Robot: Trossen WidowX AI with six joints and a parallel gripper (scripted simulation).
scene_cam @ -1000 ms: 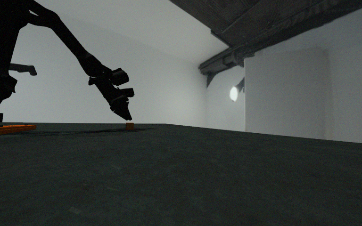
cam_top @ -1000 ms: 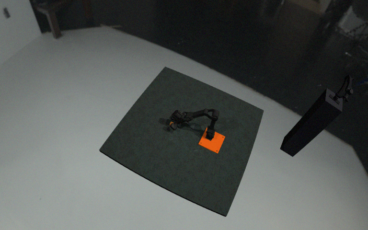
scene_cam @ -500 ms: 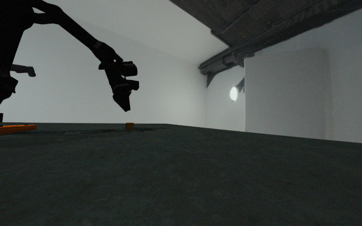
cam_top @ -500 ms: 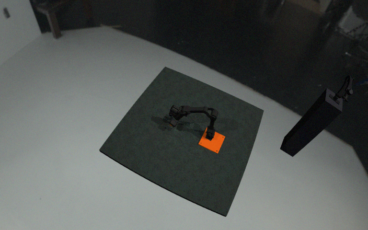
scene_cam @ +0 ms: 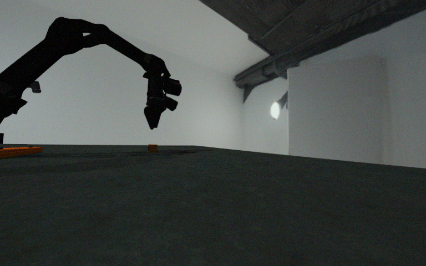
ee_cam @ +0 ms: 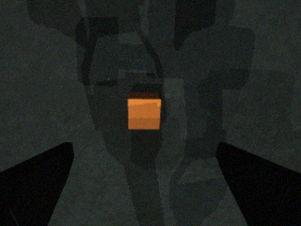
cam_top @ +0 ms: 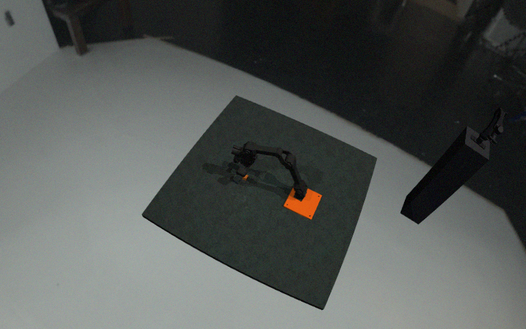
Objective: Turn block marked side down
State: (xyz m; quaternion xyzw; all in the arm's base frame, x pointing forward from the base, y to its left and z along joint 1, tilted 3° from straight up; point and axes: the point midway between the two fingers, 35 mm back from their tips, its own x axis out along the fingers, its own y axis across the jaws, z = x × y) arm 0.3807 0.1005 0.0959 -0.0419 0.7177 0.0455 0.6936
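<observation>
Right now my gripper tip is 80 mm above the block and 10 mm past it.
</observation>
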